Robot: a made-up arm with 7 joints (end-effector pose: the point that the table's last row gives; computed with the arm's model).
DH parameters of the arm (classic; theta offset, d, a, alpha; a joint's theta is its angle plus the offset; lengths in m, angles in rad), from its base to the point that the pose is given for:
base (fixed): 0 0 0 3.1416
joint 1: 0 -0.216 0 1.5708
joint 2: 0 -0.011 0 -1.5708
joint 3: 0 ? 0 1.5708
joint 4: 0 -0.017 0 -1.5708
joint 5: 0 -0.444 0 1.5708
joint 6: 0 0 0 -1.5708
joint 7: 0 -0.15 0 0
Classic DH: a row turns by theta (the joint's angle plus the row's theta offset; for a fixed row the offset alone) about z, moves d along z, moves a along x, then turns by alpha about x.
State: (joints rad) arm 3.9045 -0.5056 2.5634 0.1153 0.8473 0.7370 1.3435
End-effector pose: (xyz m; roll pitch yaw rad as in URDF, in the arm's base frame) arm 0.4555 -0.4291 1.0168 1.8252 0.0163 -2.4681
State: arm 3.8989 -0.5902 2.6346 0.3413 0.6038 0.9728 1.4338
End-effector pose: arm 0.5895 -0.4648 0.8271 1.2876 -0.0656 -2.3168
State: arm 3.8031 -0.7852 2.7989 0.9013 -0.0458 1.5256 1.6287
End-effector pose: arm 0.6767 -0.3349 0.3565 -0.0246 0.2874 -1.9289
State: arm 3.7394 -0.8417 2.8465 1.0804 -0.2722 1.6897 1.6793
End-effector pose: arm 0.6505 -0.2469 0.2604 -0.4286 0.5227 -1.9558
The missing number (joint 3, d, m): -0.46
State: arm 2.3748 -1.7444 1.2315 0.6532 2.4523 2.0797 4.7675
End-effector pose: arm 0.4473 0.6826 0.0295 0.4646 0.4817 2.9711
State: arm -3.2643 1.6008 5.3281 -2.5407 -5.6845 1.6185 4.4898
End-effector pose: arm -0.2152 0.3307 0.3297 -0.9376 -1.4058 -3.1155
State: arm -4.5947 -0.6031 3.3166 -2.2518 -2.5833 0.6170 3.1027
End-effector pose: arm -0.1413 -0.2742 0.4711 -0.6160 -0.7702 -1.3528
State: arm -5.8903 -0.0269 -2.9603 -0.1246 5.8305 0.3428 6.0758
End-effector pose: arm -0.0097 -0.0187 1.2627 -3.1354 0.2608 -3.0627
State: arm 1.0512 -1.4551 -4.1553 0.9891 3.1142 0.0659 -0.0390
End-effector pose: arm -0.7706 0.5047 0.0355 1.1867 -0.3599 1.4675
